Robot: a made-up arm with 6 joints. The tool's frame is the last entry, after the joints. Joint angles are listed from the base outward.
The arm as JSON. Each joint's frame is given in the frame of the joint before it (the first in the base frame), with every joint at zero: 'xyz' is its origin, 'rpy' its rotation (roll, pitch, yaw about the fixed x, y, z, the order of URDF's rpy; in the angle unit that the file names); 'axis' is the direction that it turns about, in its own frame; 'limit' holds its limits. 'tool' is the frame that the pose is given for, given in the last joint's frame.
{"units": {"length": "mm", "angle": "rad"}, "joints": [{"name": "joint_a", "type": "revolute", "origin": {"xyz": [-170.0, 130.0, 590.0], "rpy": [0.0, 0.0, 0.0]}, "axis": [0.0, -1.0, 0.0], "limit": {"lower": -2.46, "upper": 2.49}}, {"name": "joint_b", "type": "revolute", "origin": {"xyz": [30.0, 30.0, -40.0], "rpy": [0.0, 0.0, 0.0]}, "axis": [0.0, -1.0, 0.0], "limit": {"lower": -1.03, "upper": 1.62}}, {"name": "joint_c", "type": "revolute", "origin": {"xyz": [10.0, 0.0, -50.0], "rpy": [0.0, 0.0, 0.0]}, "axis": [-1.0, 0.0, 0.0], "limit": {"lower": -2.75, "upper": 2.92}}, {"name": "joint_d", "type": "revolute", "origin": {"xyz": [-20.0, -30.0, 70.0], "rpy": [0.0, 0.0, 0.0]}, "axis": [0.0, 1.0, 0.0], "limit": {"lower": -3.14, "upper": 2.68}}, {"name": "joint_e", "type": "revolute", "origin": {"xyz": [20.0, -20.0, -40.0], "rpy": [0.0, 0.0, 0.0]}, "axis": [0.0, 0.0, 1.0], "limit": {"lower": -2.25, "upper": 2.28}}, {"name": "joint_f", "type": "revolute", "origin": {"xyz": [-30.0, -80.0, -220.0], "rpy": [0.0, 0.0, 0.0]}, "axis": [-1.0, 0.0, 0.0], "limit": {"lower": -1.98, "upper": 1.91}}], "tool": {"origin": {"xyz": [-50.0, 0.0, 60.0], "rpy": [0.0, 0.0, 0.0]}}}
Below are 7 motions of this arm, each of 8 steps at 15 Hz.
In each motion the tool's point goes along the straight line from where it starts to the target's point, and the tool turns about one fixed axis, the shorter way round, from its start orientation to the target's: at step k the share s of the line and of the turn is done. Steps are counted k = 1, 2, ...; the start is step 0. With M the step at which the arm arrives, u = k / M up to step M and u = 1 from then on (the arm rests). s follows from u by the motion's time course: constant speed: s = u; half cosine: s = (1 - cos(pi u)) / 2; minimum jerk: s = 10 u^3 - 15 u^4 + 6 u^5.
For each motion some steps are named. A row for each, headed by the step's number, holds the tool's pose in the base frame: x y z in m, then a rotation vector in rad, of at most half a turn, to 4 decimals.
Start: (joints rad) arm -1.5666 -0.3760 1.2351 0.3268 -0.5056 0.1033
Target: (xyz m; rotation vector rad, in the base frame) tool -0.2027 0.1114 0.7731 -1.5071 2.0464 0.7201
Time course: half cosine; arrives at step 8
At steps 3, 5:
3: -0.1743 0.0675 0.7280 -1.5076 1.6736 0.8396
5: -0.1900 0.0918 0.7530 -1.5115 1.8799 0.7773

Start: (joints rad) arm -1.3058 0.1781 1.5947 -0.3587 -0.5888 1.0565
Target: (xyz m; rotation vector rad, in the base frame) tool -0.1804 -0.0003 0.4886 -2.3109 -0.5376 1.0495
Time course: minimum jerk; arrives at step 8
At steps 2, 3, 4, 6, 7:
2: -0.2077 -0.0062 0.5270 -2.2822 -0.1796 0.7711
3: -0.2025 -0.0050 0.5197 -2.2923 -0.2466 0.8245
4: -0.1956 -0.0036 0.5100 -2.3023 -0.3354 0.8944
6: -0.1836 -0.0010 0.4930 -2.3107 -0.4952 1.0175
7: -0.1809 -0.0004 0.4893 -2.3109 -0.5310 1.0445

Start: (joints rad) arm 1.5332 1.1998 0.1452 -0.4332 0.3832 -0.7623
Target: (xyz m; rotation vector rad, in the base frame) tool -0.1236 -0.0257 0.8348 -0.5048 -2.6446 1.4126
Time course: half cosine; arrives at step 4
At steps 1, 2, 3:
1: -0.1340 -0.0459 0.7932 -0.5931 -2.7608 0.9718
2: -0.1297 -0.0375 0.8104 -0.5584 -2.7207 1.1559
3: -0.1254 -0.0292 0.8277 -0.5211 -2.6693 1.3380

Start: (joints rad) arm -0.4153 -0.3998 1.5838 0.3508 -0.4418 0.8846
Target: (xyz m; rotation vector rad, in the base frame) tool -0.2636 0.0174 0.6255 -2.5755 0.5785 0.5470
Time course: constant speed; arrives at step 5
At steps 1, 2, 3, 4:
1: -0.2627 0.0395 0.6435 -2.6083 0.5365 0.3851
2: -0.2629 0.0340 0.6390 -2.6009 0.5471 0.4256
3: -0.2632 0.0285 0.6345 -2.5930 0.5577 0.4662
4: -0.2634 0.0229 0.6300 -2.5845 0.5682 0.5066

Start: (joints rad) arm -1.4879 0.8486 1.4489 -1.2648 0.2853 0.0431
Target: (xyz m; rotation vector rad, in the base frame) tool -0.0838 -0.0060 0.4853 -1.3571 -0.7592 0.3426
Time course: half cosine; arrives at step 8
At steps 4, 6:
4: -0.0496 0.0564 0.5075 -1.2052 -0.6142 0.9141
6: -0.0738 0.0123 0.4918 -1.3201 -0.7208 0.5128

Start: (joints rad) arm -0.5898 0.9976 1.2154 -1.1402 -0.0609 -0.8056
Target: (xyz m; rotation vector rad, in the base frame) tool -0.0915 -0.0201 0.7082 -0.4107 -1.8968 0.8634
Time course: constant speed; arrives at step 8
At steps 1, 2, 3, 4, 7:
1: -0.0564 0.0187 0.6802 -0.5184 -1.1356 0.8849
2: -0.0614 0.0132 0.6842 -0.5070 -1.2442 0.8871
3: -0.0664 0.0076 0.6882 -0.4943 -1.3530 0.8877
4: -0.0715 0.0021 0.6922 -0.4803 -1.4618 0.8866
7: -0.0865 -0.0146 0.7042 -0.4303 -1.7881 0.8721

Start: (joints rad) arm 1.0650 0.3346 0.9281 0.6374 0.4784 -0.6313
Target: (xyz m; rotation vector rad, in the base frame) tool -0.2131 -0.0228 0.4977 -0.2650 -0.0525 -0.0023
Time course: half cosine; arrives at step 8
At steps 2, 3, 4, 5, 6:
2: -0.1879 -0.0328 0.4754 -0.0632 -0.5435 -0.1427
3: -0.1927 -0.0309 0.4796 -0.1025 -0.4506 -0.1161
4: -0.1983 -0.0287 0.4846 -0.1483 -0.3407 -0.0846
5: -0.2040 -0.0264 0.4896 -0.1934 -0.2306 -0.0532
6: -0.2088 -0.0245 0.4939 -0.2313 -0.1371 -0.0264

